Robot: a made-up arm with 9 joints. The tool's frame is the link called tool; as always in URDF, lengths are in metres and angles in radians.
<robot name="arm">
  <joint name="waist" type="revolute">
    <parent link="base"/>
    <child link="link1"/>
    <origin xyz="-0.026 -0.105 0.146" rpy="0 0 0"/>
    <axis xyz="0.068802 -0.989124 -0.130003"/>
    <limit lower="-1.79" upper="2.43" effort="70" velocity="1"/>
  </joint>
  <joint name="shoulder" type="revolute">
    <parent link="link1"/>
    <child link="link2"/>
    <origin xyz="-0.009 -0.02 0.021" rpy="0 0 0"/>
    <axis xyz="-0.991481 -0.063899 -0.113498"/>
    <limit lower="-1.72" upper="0.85" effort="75" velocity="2.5"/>
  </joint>
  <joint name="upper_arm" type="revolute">
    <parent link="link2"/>
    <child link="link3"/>
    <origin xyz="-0.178 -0.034 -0.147" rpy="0 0 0"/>
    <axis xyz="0 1 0"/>
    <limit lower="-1.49" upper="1.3" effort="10" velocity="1.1"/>
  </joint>
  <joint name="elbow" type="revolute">
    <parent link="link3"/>
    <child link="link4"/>
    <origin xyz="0.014 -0.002 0.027" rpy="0 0 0"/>
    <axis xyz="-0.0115 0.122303 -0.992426"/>
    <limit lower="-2.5" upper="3.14" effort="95" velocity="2"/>
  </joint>
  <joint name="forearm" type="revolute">
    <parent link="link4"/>
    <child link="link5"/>
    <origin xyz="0.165 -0.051 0.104" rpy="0 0 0"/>
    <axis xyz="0 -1 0"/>
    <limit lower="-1.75" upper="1.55" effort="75" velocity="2.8"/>
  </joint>
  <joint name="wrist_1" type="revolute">
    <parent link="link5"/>
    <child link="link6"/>
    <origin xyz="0.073 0.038 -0.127" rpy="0 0 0"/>
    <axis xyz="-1 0 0"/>
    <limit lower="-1.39" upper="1.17" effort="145" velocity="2"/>
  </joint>
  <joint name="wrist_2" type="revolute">
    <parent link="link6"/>
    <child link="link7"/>
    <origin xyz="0.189 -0.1 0.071" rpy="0 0 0"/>
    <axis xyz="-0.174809 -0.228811 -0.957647"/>
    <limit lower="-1.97" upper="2.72" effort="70" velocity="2.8"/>
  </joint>
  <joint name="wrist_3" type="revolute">
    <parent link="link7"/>
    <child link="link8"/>
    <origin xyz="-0.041 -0.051 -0.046" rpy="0 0 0"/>
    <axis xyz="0 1 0"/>
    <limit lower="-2.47" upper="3.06" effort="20" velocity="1.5"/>
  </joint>
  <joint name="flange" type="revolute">
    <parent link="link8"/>
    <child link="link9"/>
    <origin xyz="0.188 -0.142 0.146" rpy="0 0 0"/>
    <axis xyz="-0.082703 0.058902 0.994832"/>
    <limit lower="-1.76" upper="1.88" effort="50" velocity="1.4"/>
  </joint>
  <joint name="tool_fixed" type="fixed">
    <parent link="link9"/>
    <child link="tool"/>
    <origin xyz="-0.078 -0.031 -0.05" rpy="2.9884 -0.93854 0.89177"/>
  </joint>
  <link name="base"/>
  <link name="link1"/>
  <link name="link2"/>
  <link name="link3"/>
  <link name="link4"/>
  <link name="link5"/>
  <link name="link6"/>
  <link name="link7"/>
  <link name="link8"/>
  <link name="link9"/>
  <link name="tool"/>
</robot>
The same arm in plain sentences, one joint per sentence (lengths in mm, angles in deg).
The arm has nine revolute joints in a row. What follows holds with every joint at zero, and every direction is one of the base frame's.
The first joint is mounted 26 mm along -x and 105 mm along -y and 146 mm along +z from the base frame's origin and rotates about the direction (0.068802, -0.989124, -0.130003), from -102.56 to 139.23 deg.
The second joint is mounted 9 mm along -x and 20 mm along -y and 21 mm along +z from the first joint and rotates about the direction (-0.991481, -0.063899, -0.113498), from -98.55 to 48.7 deg.
The third joint is mounted 178 mm along -x and 34 mm along -y and 147 mm along -z from the second joint and rotates about +y, from -85.37 to 74.48 deg.
The fourth joint is mounted 14 mm along +x and 2 mm along -y and 27 mm along +z from the third joint and rotates about the direction (-0.0115, 0.122303, -0.992426), from -143.24 to 179.91 deg.
The fifth joint is mounted 165 mm along +x and 51 mm along -y and 104 mm along +z from the fourth joint and rotates about -y, from -100.27 to 88.81 deg.
The sixth joint is mounted 73 mm along +x and 38 mm along +y and 127 mm along -z from the fifth joint and rotates about -x, from -79.64 to 67.04 deg.
The seventh joint is mounted 189 mm along +x and 100 mm along -y and 71 mm along +z from the sixth joint and rotates about the direction (-0.174809, -0.228811, -0.957647), from -112.87 to 155.84 deg.
The eighth joint is mounted 41 mm along -x and 51 mm along -y and 46 mm along -z from the seventh joint and rotates about +y, from -141.52 to 175.33 deg.
The ninth joint is mounted 188 mm along +x and 142 mm along -y and 146 mm along +z from the eighth joint and rotates about the direction (-0.082703, 0.058902, 0.994832), from -100.84 to 107.72 deg.
The tool frame, which is the frame that the pose is given for, is mounted 78 mm along -x and 31 mm along -y and 50 mm along -z from the ninth joint; its axes are the base frame's turned by roll 171.22, pitch -53.77 and yaw 51.09 deg (as in URDF: about the fixed x, then y, then z).

